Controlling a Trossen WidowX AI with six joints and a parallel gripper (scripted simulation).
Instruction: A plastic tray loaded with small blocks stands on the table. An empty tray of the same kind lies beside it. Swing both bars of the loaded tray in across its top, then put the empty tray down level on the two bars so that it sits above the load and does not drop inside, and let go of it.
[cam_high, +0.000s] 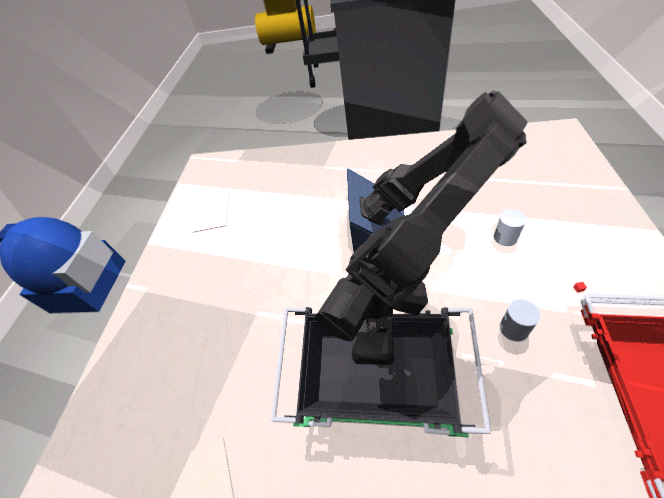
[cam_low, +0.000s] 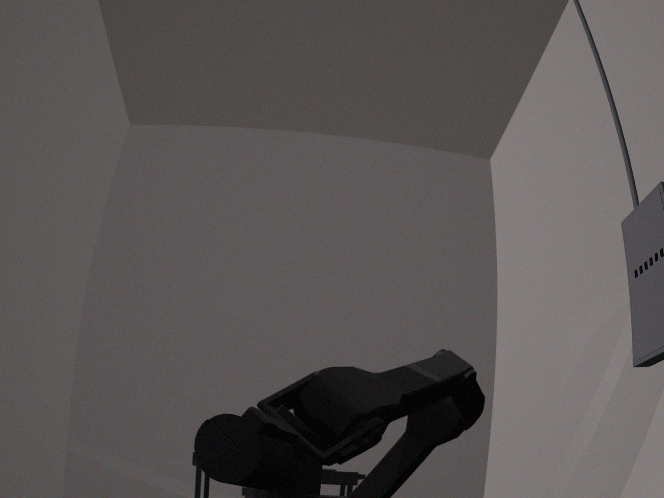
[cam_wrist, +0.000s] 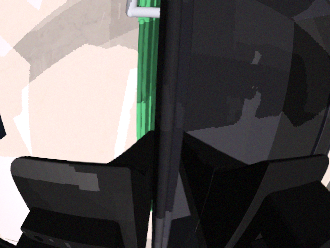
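The black tray lies 7 cm ahead of my gripper tip, 2 cm above it and 1 cm to the right of it. The rest, counted from my gripper tip: red block: 44 cm to the left, 11 cm behind, 9 cm below.
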